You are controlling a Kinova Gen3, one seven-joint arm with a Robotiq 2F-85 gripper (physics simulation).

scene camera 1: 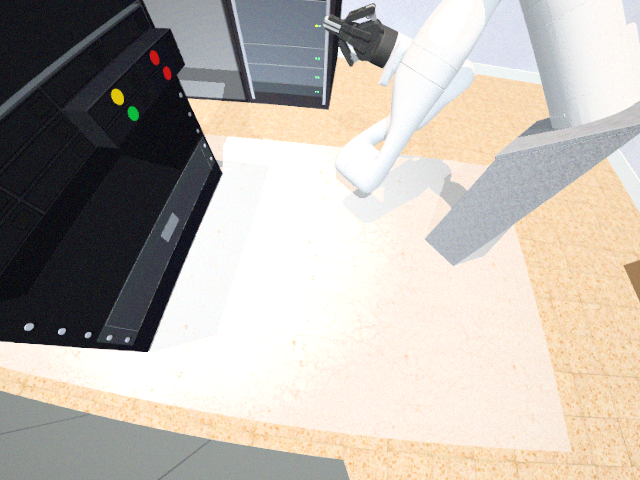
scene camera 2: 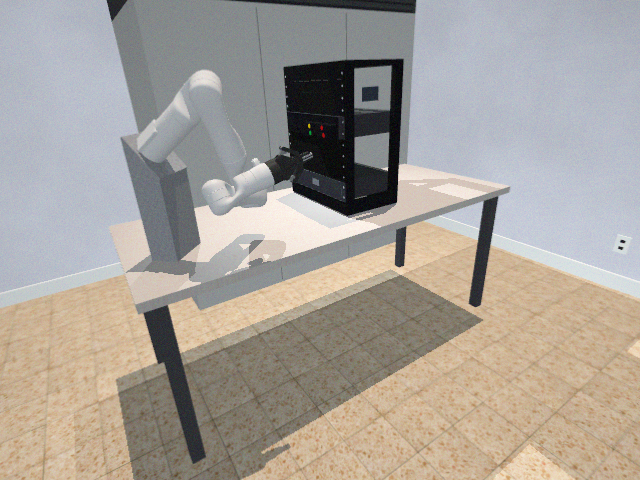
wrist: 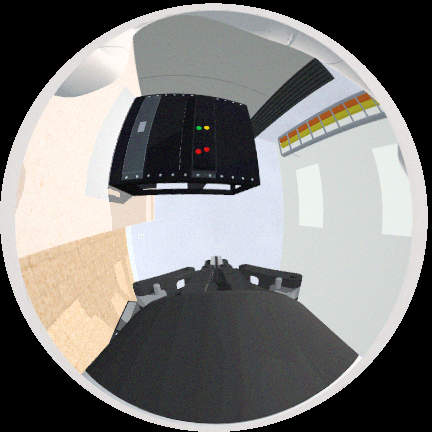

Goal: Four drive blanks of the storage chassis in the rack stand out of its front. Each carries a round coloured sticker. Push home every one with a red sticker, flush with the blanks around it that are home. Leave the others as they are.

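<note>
The black rack [scene camera 1: 173, 268] [scene camera 2: 349, 170] [wrist: 252, 170] holds the storage chassis. In scene camera 1, an upper blank with a red sticker [scene camera 1: 154, 57] and a lower one with a red sticker [scene camera 1: 166, 72] stand out at the right. A blank with a yellow sticker [scene camera 1: 117, 96], above one with a green sticker [scene camera 1: 133, 113], stands out at the left. The four fronts look about level with each other. All four stickers also show in scene camera 2 and the wrist view. My gripper [scene camera 1: 330, 23] [scene camera 2: 307, 156] [wrist: 215, 262] is shut and empty, in front of the rack, apart from the blanks.
A grey panel with a pale label [scene camera 1: 169, 227] [scene camera 2: 315, 181] sits low in the rack. The arm's grey pedestal [scene camera 1: 496, 191] [scene camera 2: 165, 206] stands on the table [scene camera 2: 232, 222]. A glass-fronted cabinet with small green lights [scene camera 1: 284, 67] stands beyond the table in scene camera 1.
</note>
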